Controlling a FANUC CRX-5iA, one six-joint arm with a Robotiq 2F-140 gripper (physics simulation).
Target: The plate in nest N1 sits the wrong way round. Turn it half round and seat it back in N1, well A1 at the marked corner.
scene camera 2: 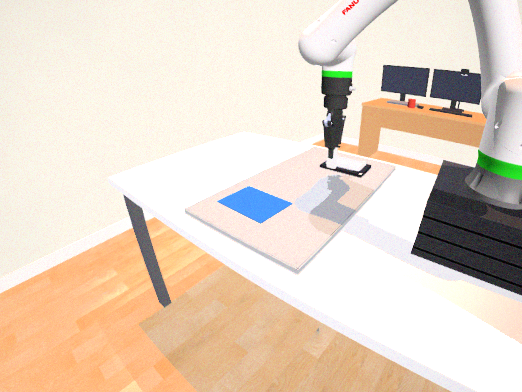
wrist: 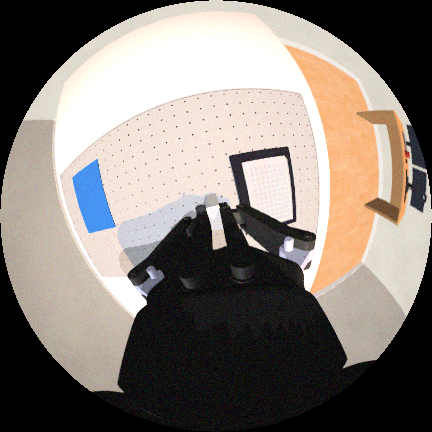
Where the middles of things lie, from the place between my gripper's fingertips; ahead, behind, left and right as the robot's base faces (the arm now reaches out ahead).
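The black-rimmed nest [wrist: 239, 178] has my gripper 3 cm above it and 11 cm to the left of it. Counting from my hand, I find the white well plate [wrist: 267, 180] 11 cm to the right and 1 cm below. The flat blue rectangle [scene camera 2: 253, 203] is 5 cm ahead of my hand, 3 cm below it and 31 cm to the left of it.
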